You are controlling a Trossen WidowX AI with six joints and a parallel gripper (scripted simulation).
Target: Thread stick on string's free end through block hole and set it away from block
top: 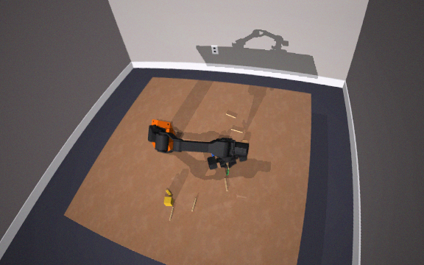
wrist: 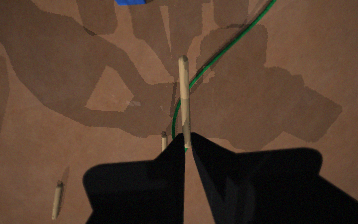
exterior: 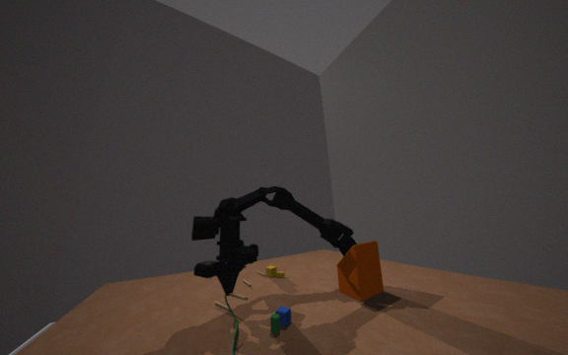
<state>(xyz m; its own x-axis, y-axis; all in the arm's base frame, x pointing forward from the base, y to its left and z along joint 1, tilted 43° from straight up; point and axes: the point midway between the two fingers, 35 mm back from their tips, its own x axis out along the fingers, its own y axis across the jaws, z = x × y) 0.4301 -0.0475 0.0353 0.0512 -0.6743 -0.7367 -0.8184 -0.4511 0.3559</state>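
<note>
The blue block lies 12 cm behind my gripper tip, 9 cm to the left of it and 4 cm below it. From my gripper tip the other things lie so: round wooden button 21 cm to the left, 5 cm below, 2 cm ahead; then green cylinder 11 cm to the left, 9 cm behind, 4 cm below; then thin stick 1 cm to the left, 1 cm behind.
</note>
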